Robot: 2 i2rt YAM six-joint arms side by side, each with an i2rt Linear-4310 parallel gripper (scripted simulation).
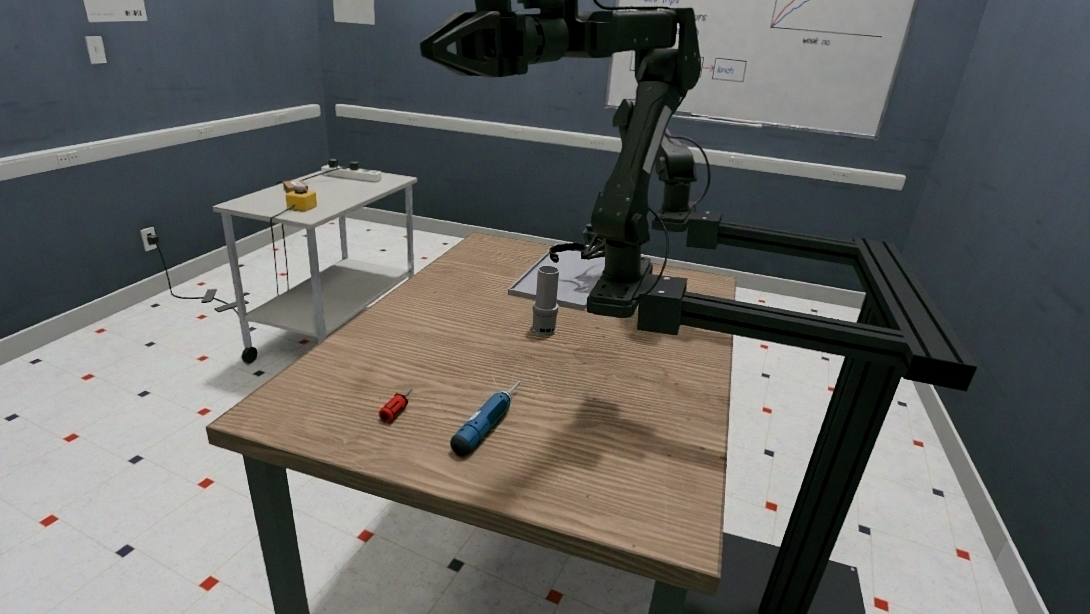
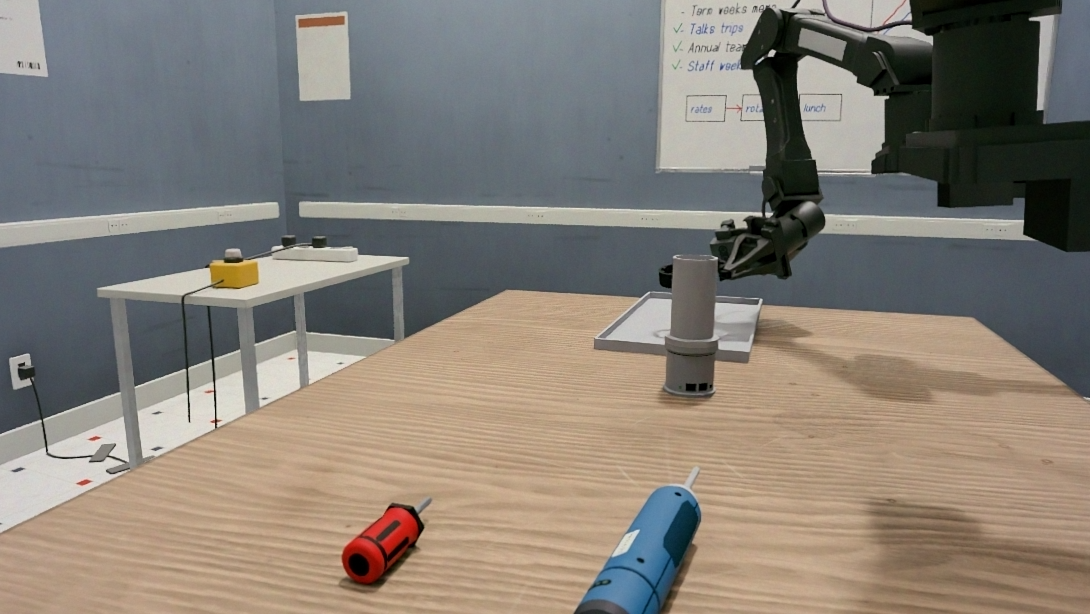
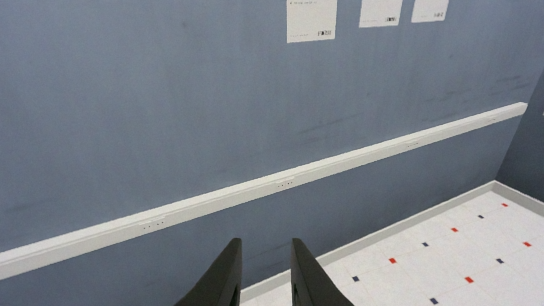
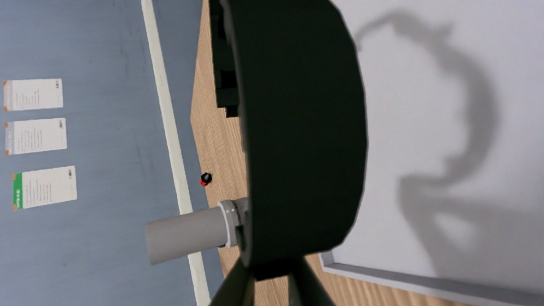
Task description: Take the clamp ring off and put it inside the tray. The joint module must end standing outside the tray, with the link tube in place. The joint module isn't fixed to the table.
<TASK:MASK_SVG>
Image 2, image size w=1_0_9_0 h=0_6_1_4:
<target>my right gripper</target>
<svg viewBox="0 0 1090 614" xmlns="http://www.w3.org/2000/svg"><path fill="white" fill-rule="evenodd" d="M801 222L797 219L792 221L790 215L785 215L779 219L748 216L743 220L743 222L746 222L747 228L736 229L734 220L722 221L720 224L721 228L728 226L732 236L739 236L723 269L725 272L732 272L732 278L729 280L734 281L756 275L777 276L777 279L787 280L791 277L792 272L788 255L806 241L806 237L801 232L804 229Z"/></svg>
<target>grey link tube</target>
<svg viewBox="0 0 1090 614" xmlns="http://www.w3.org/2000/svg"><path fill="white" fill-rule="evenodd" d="M673 256L670 331L665 333L665 342L686 348L716 346L719 344L719 336L714 334L718 258L706 255Z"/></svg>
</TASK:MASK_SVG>
